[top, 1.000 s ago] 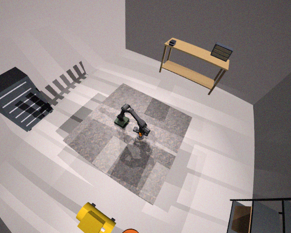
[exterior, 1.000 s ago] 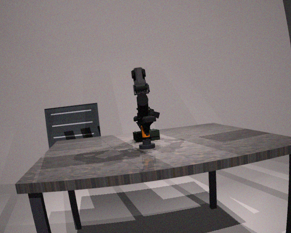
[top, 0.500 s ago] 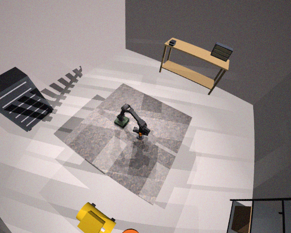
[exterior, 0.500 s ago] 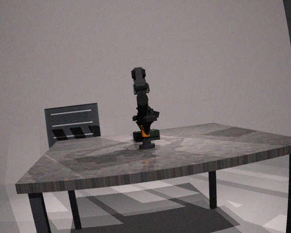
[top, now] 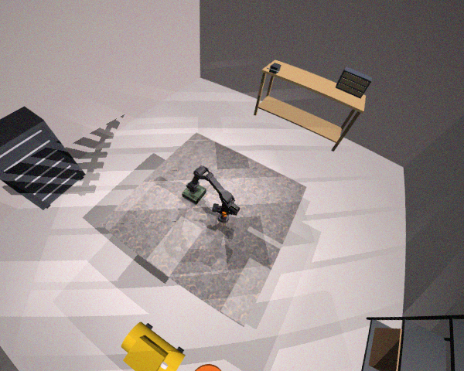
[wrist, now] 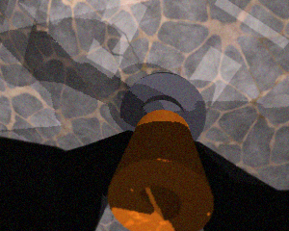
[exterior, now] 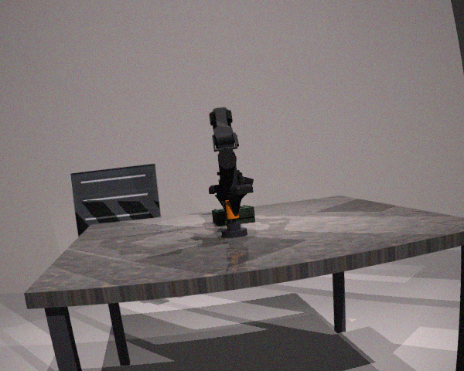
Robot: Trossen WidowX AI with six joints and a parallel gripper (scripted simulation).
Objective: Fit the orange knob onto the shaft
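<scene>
The round dark pedestal is 40 mm below my gripper tip. Also, from my gripper tip: orange knob: 20 mm above.
</scene>
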